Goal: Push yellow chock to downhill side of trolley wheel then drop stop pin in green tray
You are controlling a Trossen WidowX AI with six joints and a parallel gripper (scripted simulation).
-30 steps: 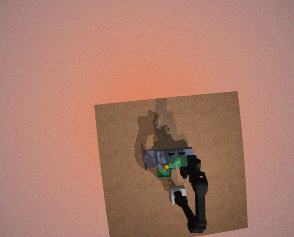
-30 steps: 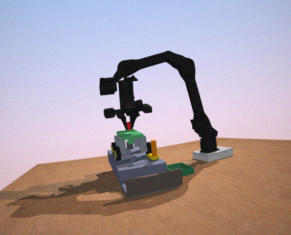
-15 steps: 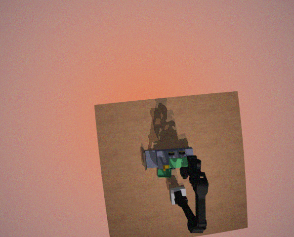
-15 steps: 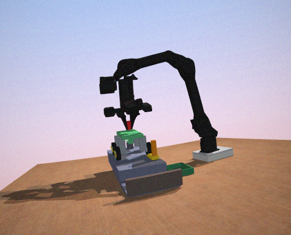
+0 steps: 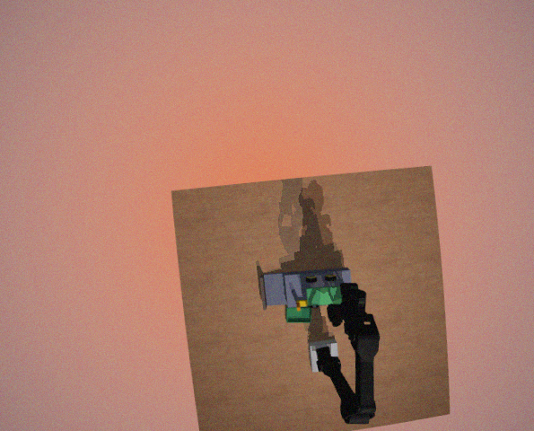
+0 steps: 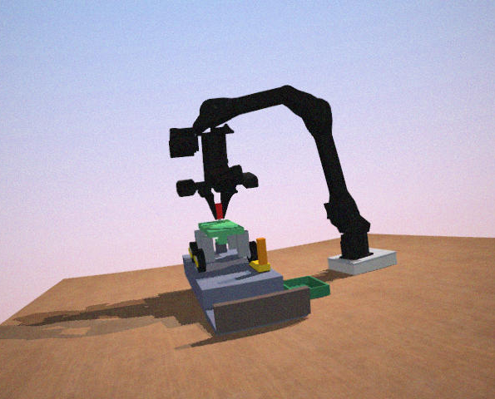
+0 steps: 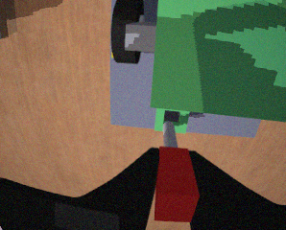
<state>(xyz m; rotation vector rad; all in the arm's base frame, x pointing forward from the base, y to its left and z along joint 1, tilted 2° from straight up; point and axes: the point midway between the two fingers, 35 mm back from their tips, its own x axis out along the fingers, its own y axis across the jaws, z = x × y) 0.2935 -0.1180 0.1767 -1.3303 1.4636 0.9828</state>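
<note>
Now: gripper tip 18 cm to the right of the yellow chock, 8 cm above it and 1 cm past it. From my gripper tip the other things lie so: grey ramp: 12 cm below, 9 cm to the left, 3 cm ahead; trolley: 9 cm to the left, 6 cm below, 3 cm ahead; stop pin: right at my gripper tip.
</note>
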